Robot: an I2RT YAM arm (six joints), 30 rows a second.
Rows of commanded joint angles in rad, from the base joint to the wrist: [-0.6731 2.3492 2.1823 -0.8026 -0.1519 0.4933]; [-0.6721 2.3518 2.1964 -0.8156 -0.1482 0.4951]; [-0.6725 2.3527 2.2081 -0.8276 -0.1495 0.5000]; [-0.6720 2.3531 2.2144 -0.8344 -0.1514 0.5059]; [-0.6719 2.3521 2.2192 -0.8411 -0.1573 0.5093]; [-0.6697 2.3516 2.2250 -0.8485 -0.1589 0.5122]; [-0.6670 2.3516 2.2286 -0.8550 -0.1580 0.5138]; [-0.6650 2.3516 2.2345 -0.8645 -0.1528 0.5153]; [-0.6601 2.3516 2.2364 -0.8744 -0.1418 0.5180]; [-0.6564 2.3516 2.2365 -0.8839 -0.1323 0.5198]
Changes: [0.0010 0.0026 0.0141 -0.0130 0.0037 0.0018]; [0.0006 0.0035 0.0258 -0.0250 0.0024 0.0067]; [0.0011 0.0039 0.0321 -0.0318 0.0005 0.0126]; [0.0012 0.0029 0.0369 -0.0385 -0.0054 0.0160]; [0.0034 0.0024 0.0427 -0.0459 -0.0070 0.0189]; [0.0061 0.0024 0.0463 -0.0524 -0.0061 0.0205]; [0.0081 0.0024 0.0522 -0.0619 -0.0009 0.0220]; [0.0130 0.0024 0.0541 -0.0718 0.0101 0.0247]; [0.0167 0.0024 0.0542 -0.0813 0.0196 0.0265]
